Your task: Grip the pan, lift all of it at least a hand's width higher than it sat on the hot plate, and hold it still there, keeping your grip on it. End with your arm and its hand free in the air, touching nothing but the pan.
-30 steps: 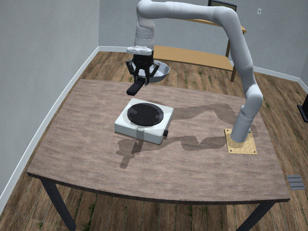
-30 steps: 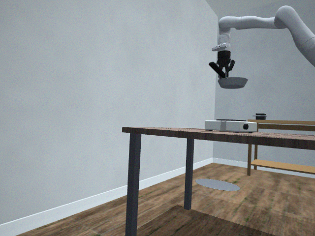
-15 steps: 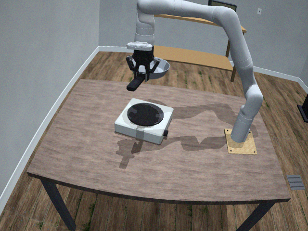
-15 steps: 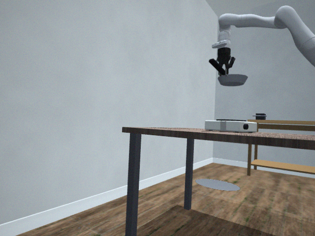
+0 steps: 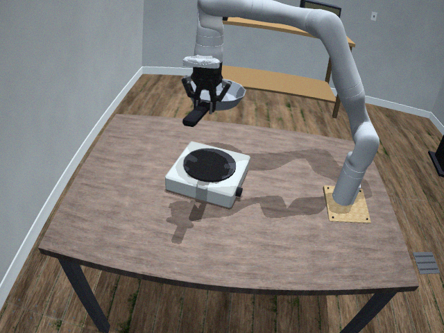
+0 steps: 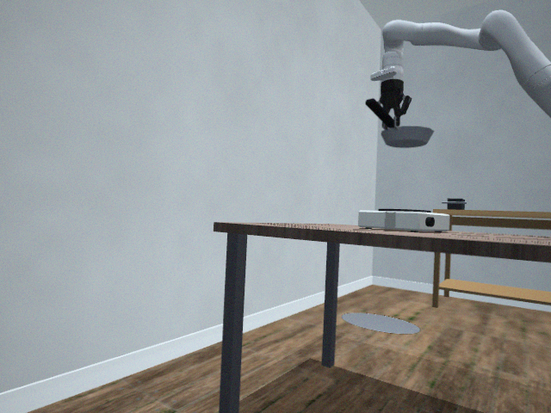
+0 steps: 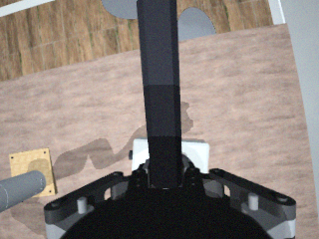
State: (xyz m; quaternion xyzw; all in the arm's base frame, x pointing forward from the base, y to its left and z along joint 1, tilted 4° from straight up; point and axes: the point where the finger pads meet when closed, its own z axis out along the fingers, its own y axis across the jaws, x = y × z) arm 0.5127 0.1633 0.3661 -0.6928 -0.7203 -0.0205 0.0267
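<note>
The pan lies 7 cm to the right of my hand and 2 cm below it. Also, from my hand: hot plate (1 cm behind, 14 cm to the right, 33 cm below).
</note>
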